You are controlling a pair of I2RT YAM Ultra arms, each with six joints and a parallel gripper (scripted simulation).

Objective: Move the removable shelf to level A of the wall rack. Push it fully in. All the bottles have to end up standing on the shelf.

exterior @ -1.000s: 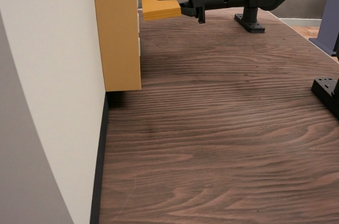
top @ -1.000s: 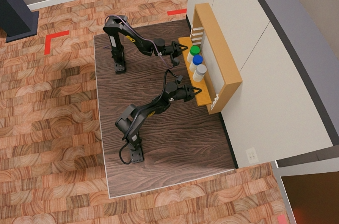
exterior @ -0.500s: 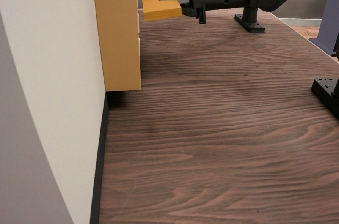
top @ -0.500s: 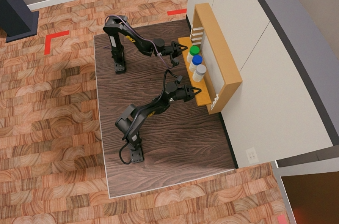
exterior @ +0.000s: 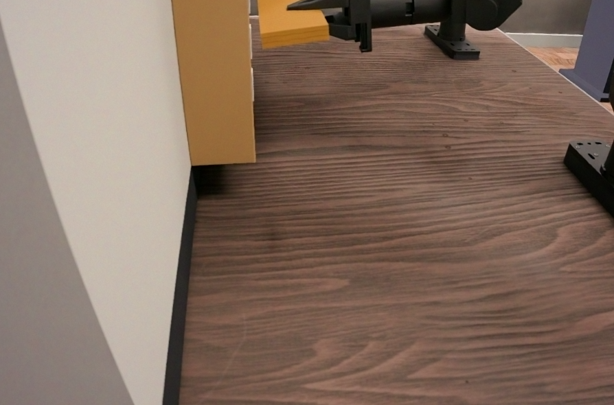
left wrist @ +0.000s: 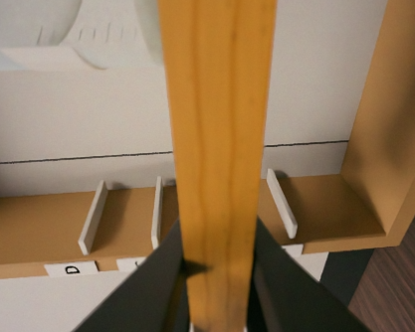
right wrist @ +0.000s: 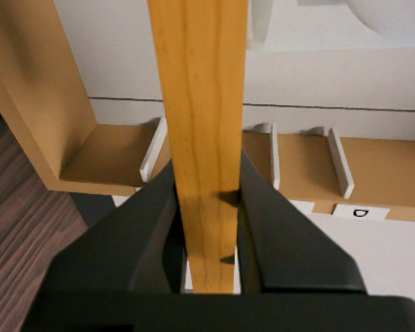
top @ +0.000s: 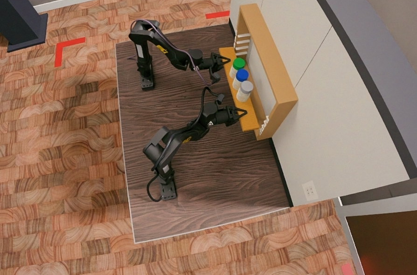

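Now: right hand 1 cm short of the grey-capped bottle, 8 cm to the right of it and 6 cm below it. Round my right hand: orange wall rack 10 cm ahead, 15 cm to the left, 6 cm above; blue-capped bottle 1 cm ahead, 14 cm to the left, 6 cm above; removable shelf 1 cm ahead, 15 cm to the left.
My left hand is 1 cm short of the green-capped bottle, 9 cm to the left of it and 6 cm below it. Round my left hand: orange wall rack 9 cm ahead, 15 cm to the right, 6 cm above; blue-capped bottle 15 cm to the right, 6 cm above; removable shelf 15 cm to the right.
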